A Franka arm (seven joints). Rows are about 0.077 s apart.
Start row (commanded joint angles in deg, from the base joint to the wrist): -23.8 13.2 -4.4 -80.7 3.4 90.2 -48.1
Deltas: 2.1 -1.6 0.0 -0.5 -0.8 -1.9 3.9; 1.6 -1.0 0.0 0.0 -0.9 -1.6 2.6; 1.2 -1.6 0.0 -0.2 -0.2 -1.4 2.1; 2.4 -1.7 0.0 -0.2 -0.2 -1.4 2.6; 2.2 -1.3 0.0 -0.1 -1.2 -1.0 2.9; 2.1 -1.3 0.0 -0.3 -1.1 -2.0 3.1; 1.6 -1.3 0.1 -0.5 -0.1 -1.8 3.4; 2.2 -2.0 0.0 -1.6 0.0 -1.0 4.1; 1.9 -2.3 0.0 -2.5 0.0 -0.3 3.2
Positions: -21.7 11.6 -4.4 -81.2 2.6 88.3 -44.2; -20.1 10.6 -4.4 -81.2 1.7 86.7 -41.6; -18.9 9.0 -4.4 -81.4 1.5 85.3 -39.5; -16.5 7.3 -4.4 -81.6 1.3 83.9 -36.9; -14.3 6.0 -4.4 -81.7 0.1 82.9 -34.0; -12.2 4.7 -4.4 -82.0 -1.0 80.9 -30.9; -10.6 3.4 -4.3 -82.5 -1.1 79.1 -27.5; -8.4 1.4 -4.3 -84.1 -1.1 78.1 -23.4; -6.5 -0.9 -4.3 -86.6 -1.1 77.8 -20.2
